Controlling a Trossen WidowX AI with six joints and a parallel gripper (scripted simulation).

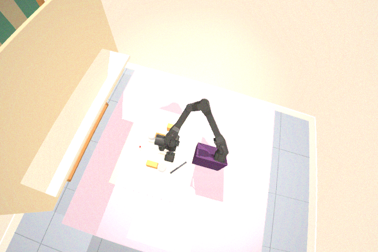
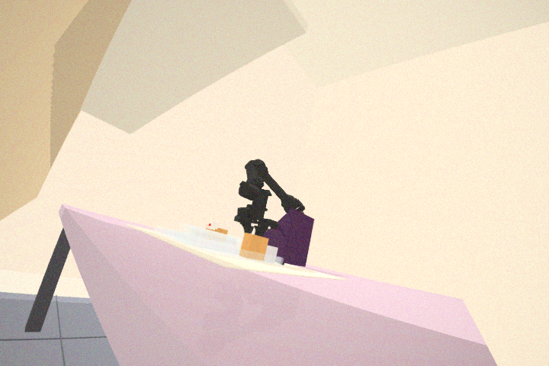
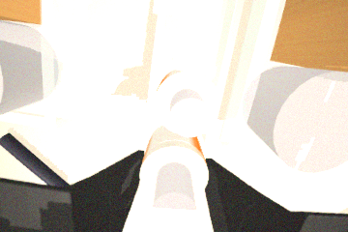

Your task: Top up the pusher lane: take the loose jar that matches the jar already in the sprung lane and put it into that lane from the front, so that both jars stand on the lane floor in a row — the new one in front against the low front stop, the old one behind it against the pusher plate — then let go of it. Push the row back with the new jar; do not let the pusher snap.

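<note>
Now: the thin dark rod 10 cm to the left of my gripper tip, 7 cm behind it and 4 cm below it. The rest, counted from my gripper tip: small red dot (22 cm ahead, 3 cm to the left, 3 cm above).
</note>
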